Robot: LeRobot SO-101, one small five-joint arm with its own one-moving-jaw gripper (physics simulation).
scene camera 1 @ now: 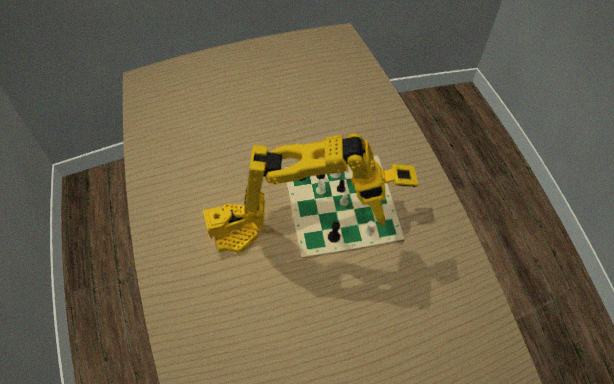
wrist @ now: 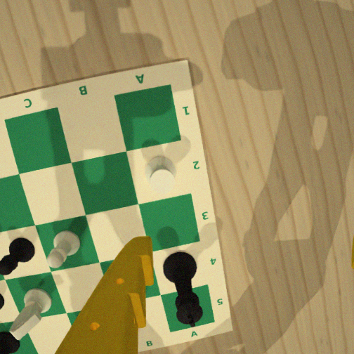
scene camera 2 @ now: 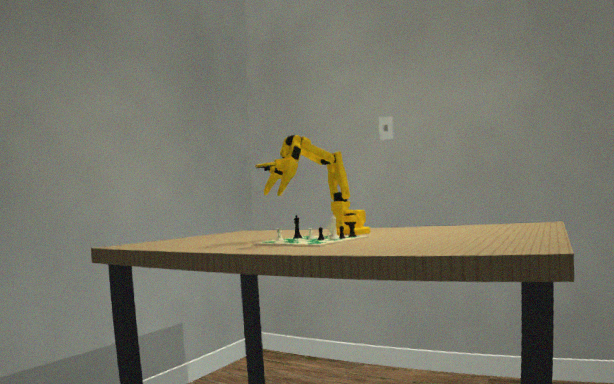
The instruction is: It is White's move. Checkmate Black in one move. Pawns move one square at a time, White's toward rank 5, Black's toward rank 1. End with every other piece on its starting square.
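Frame: origin at the arm's base, x ahead, y left, z up, level; metres.
Where they show: hand, tool point: (scene camera 1: 379, 197) (scene camera 2: 278, 194); arm's base, link origin: (scene camera 1: 242, 227) (scene camera 2: 349, 234).
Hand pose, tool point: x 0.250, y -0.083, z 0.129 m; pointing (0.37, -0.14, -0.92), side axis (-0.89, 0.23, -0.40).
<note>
Each offset is from my tool point to the top centre of the thing. Level surfaces: height alone.
My gripper (scene camera 1: 381, 222) (scene camera 2: 272, 194) (wrist: 247, 246) is open and empty, high above the board {0.031 m back, 0.075 m left, 0.123 m down} (scene camera 1: 307, 223) (scene camera 2: 265, 243) (wrist: 95, 125). In the wrist view a short, flat-topped white piece {0.003 m back, 0.006 m right, 0.090 m down} (scene camera 1: 371, 228) (scene camera 2: 278, 235) (wrist: 162, 175) stands on A2 and the black king {0.077 m back, 0.004 m left, 0.060 m down} (scene camera 1: 334, 233) (scene camera 2: 296, 227) (wrist: 180, 267) on A4. A white pawn {0.029 m back, 0.075 m left, 0.092 m down} (scene camera 1: 344, 200) (scene camera 2: 310, 233) (wrist: 66, 242) is on C3, with a black pawn {0.024 m back, 0.109 m left, 0.092 m down} (scene camera 1: 341, 186) (scene camera 2: 320, 233) (wrist: 21, 249) on D3. A tall white piece (scene camera 1: 321, 188) (scene camera 2: 333, 227) (wrist: 37, 301) is on D4. The arm hides part of the board in scene camera 1.
Another black piece {0.055 m back, 0.153 m left, 0.092 m down} (scene camera 1: 320, 176) and a white piece {0.022 m back, 0.149 m left, 0.060 m down} (scene camera 1: 336, 175) stand at the board's far side, partly hidden behind the arm. A black piece with a broad top {0.097 m back, 0.164 m left, 0.090 m down} (scene camera 2: 351, 229) stands near the arm's base. The board lies on a wooden table {0.130 m down} (scene camera 1: 225, 310) (scene camera 2: 450, 245).
</note>
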